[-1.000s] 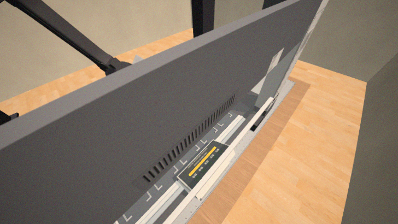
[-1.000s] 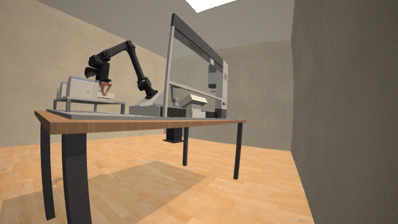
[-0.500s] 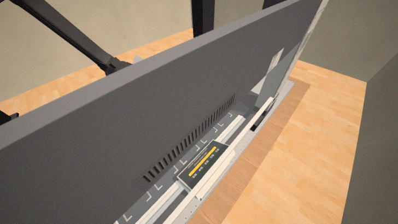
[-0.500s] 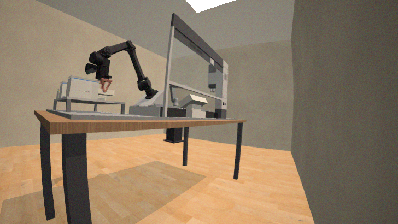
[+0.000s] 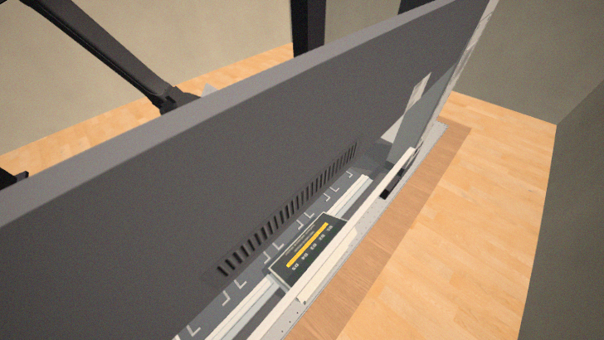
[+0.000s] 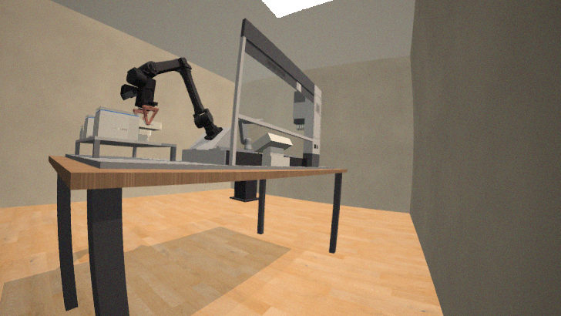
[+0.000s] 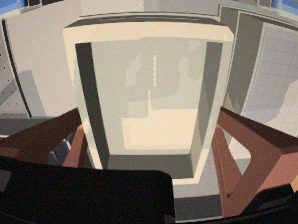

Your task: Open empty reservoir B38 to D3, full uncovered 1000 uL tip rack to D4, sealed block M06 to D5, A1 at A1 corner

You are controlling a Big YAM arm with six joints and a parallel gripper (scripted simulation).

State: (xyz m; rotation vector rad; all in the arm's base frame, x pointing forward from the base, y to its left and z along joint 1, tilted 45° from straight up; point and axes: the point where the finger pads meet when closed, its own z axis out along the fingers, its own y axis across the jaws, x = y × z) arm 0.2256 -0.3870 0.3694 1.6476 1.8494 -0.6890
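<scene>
Right now the pale sealed deep-well block is 11 cm behind my hand, 1 cm to the right of it and 3 cm below it. The rest, counted from my hand: shelf: 5 cm behind, 8 cm to the right, 9 cm below; shelf label: 6 cm behind, 9 cm to the left, 15 cm below; cream one-well reservoir: 1 cm below.
</scene>
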